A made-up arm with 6 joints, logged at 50 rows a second.
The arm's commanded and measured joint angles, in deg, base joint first. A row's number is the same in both.
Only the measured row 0 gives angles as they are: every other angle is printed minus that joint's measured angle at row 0.
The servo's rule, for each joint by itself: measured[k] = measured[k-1] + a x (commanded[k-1-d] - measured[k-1]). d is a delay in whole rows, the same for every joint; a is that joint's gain. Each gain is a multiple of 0.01, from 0.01 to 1. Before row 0 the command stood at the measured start. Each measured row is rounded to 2 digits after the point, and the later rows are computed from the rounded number. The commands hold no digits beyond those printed.
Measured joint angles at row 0:
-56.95, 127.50, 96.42, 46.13, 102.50, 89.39
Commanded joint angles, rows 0 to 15:
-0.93, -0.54, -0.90, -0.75, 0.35, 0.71
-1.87, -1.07, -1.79, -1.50, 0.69, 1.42
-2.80, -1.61, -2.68, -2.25, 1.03, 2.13
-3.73, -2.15, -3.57, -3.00, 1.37, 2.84
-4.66, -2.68, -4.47, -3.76, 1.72, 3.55
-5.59, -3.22, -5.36, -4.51, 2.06, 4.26
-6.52, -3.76, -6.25, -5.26, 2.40, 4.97
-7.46, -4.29, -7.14, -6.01, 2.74, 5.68
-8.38, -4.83, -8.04, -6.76, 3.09, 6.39
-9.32, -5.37, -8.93, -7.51, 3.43, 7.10
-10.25, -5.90, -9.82, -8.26, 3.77, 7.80
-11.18, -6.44, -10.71, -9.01, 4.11, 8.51
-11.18, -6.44, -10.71, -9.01, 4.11, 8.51
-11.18, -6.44, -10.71, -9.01, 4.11, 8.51
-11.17, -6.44, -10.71, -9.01, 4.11, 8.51
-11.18, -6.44, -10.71, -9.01, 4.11, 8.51
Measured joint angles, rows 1 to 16:
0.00, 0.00, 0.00, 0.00, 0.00, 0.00
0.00, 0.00, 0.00, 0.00, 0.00, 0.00
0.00, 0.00, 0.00, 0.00, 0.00, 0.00
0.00, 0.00, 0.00, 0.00, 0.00, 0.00
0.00, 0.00, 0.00, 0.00, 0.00, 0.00
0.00, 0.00, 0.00, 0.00, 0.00, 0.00
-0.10, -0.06, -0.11, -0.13, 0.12, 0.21
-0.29, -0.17, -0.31, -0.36, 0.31, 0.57
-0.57, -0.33, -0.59, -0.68, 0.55, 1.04
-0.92, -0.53, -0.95, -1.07, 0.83, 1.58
-1.33, -0.77, -1.37, -1.53, 1.13, 2.17
-1.80, -1.04, -1.85, -2.04, 1.45, 2.80
-2.32, -1.34, -2.38, -2.59, 1.77, 3.45
-2.89, -1.66, -2.95, -3.17, 2.10, 4.12
-3.49, -2.01, -3.56, -3.78, 2.44, 4.80
-4.13, -2.38, -4.20, -4.41, 2.78, 5.49
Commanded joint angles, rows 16 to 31:
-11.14, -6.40, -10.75, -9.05, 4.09, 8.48
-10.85, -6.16, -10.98, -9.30, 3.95, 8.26
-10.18, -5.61, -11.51, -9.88, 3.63, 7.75
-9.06, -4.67, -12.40, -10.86, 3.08, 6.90
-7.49, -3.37, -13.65, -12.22, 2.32, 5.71
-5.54, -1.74, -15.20, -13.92, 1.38, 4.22
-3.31, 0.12, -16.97, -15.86, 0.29, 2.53
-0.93, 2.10, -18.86, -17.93, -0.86, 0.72
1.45, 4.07, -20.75, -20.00, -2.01, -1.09
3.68, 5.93, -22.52, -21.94, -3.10, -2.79
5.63, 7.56, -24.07, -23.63, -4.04, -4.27
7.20, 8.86, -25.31, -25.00, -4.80, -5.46
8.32, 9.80, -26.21, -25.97, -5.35, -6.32
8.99, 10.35, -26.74, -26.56, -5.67, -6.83
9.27, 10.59, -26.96, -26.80, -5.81, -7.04
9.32, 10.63, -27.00, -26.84, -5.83, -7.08
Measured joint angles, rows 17 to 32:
-4.80, -2.77, -4.87, -5.06, 3.12, 6.18
-5.50, -3.17, -5.57, -5.73, 3.46, 6.88
-6.12, -3.53, -6.19, -6.29, 3.68, 7.37
-6.68, -3.85, -6.73, -6.75, 3.83, 7.71
-7.17, -4.13, -7.21, -7.13, 3.93, 7.95
-7.61, -4.38, -7.63, -7.45, 3.99, 8.12
-8.00, -4.60, -8.00, -7.72, 4.02, 8.23
-8.31, -4.77, -8.36, -7.99, 4.00, 8.24
-8.52, -4.86, -8.74, -8.31, 3.87, 8.09
-8.58, -4.84, -9.18, -8.74, 3.60, 7.73
-8.46, -4.68, -9.72, -9.33, 3.16, 7.12
-8.14, -4.36, -10.38, -10.11, 2.55, 6.25
-7.61, -3.87, -11.17, -11.09, 1.78, 5.13
-6.88, -3.21, -12.09, -12.25, 0.88, 3.81
-5.96, -2.41, -13.13, -13.57, -0.10, 2.34
-4.90, -1.49, -14.26, -14.99, -1.12, 0.80

